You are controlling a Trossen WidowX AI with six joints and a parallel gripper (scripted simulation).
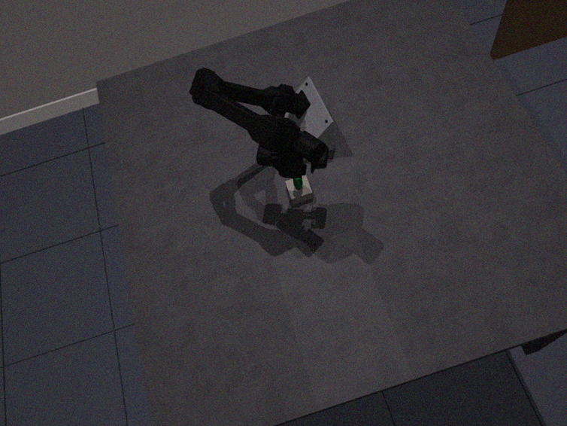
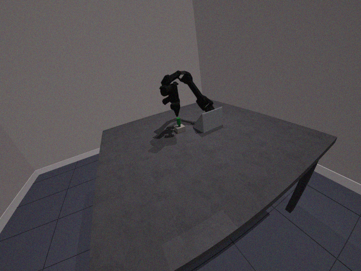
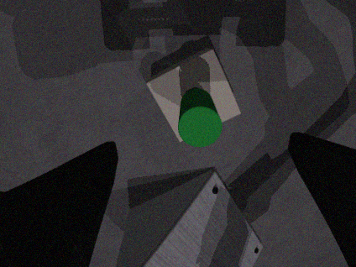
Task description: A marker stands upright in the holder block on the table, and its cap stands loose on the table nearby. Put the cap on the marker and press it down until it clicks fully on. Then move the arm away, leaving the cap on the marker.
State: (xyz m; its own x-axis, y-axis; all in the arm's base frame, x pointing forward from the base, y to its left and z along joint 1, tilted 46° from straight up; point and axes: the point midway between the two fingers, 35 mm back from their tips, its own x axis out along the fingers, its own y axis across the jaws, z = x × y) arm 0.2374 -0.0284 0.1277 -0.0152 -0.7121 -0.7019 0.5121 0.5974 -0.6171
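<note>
The green cap is 50 mm below my gripper tip. The rest, counted from my gripper tip: dark marker 60 mm below.
</note>
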